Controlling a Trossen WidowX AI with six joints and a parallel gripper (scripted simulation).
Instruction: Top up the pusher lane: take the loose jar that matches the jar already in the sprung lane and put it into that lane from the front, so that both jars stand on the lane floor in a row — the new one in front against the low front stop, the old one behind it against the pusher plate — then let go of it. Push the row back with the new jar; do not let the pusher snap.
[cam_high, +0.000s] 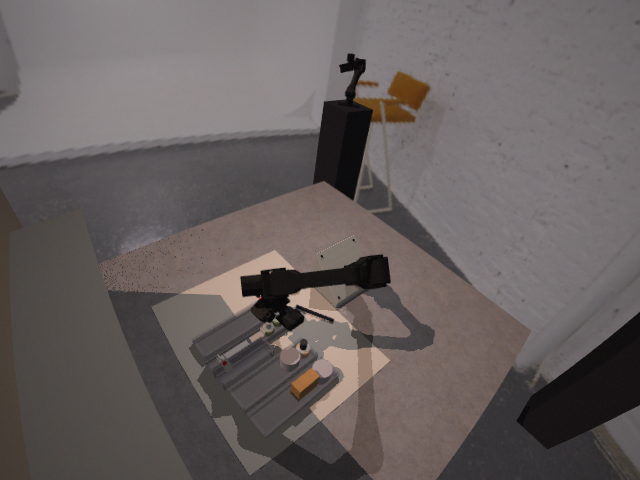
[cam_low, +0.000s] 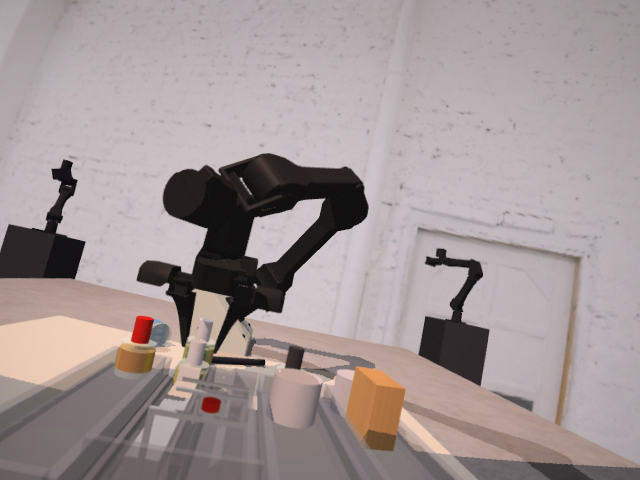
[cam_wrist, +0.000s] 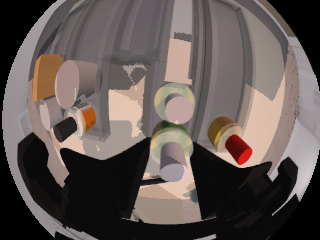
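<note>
My gripper tip is 140 mm past the black stick, 40 mm above it and 30 mm to the right of it. Also, from my gripper tip: sprung lane (140 mm ahead, 40 mm to the left, 30 mm below); red mark (220 mm ahead, 60 mm to the left, 20 mm above).
</note>
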